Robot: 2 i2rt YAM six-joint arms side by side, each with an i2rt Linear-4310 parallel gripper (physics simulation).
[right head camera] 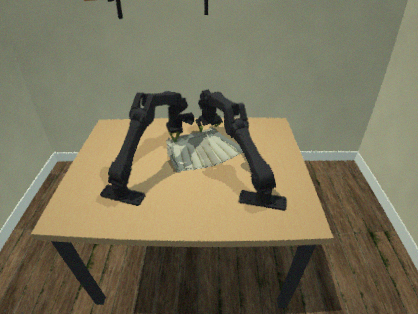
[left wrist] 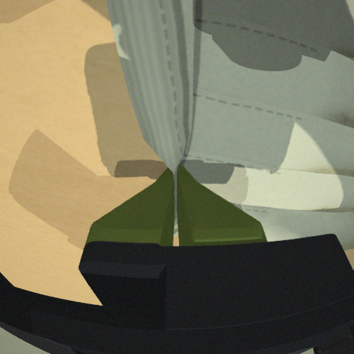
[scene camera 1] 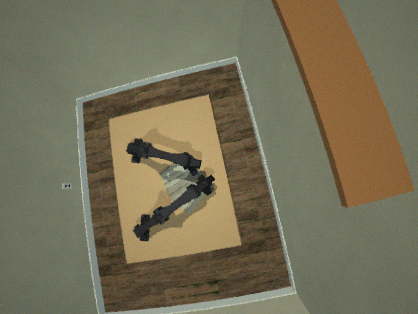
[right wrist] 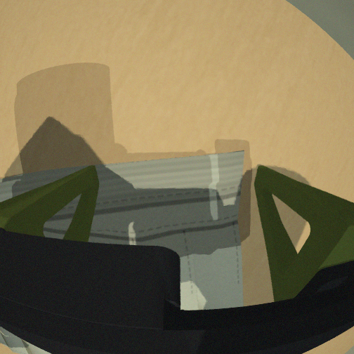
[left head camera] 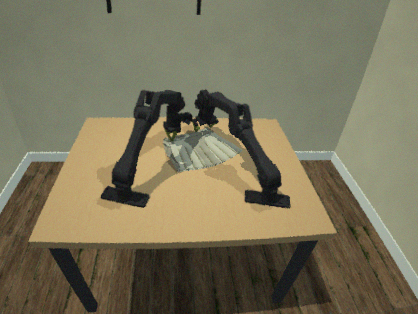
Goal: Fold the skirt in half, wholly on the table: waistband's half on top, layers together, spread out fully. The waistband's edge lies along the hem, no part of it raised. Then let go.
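Note:
The pale grey pleated skirt (left head camera: 207,151) (right head camera: 202,152) (scene camera 1: 175,180) (left wrist: 240,120) lies on the table between the arms, its wide hem toward the arm bases. Its waistband (left wrist: 145,70) (right wrist: 175,172) is at the far side. My left gripper (left head camera: 171,139) (right head camera: 175,139) (left wrist: 175,174) is shut on the waistband's left end, where the cloth is pinched up into a point. My right gripper (left head camera: 196,130) (right head camera: 201,130) (right wrist: 176,174) is open above the waistband's other end. In the right wrist view, the waistband's corner shows between its fingers, close to the right-hand finger.
The wooden table (left head camera: 185,215) (right head camera: 185,215) (scene camera 1: 150,250) carries both arm bases near its front. The two forearms lean in over the skirt, with the grippers close together near the far edge. Arm shadows fall across the cloth and table.

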